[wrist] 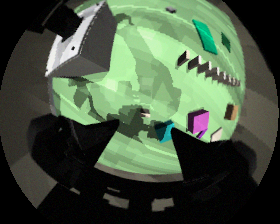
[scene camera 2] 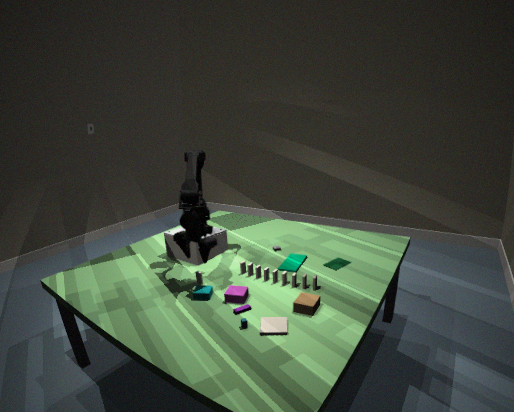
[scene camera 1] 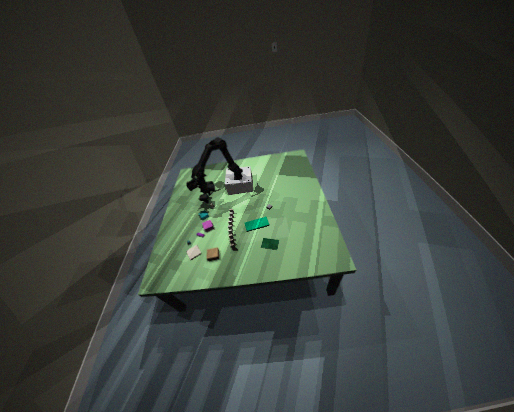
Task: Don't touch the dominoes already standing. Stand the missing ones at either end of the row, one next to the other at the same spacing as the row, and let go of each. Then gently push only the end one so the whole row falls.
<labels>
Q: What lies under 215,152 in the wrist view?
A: My gripper.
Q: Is my gripper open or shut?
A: Open.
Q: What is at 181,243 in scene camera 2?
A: My gripper.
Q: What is my gripper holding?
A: Nothing.
</labels>
